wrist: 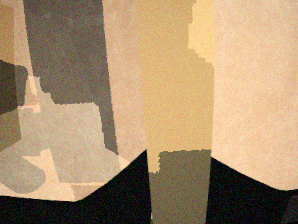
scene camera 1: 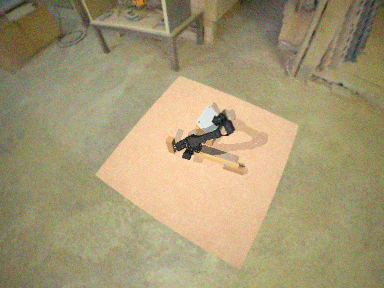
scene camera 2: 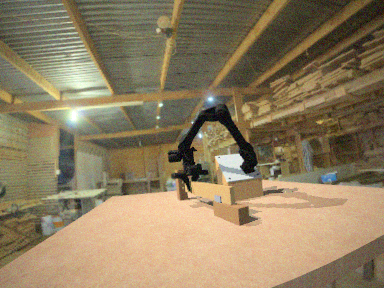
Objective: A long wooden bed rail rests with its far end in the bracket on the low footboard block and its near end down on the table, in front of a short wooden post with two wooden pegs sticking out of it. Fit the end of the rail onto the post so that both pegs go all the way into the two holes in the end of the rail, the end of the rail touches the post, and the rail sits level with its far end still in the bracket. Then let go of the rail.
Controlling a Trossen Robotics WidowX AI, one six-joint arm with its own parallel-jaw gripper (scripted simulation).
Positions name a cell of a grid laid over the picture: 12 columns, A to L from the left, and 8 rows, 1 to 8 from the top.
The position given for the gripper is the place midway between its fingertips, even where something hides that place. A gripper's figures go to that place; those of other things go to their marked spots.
Labels:
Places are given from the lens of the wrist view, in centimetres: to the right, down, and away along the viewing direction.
gripper (wrist: G6): 1, 2, 10
long wooden rail (wrist: H2): 1, -2, 4

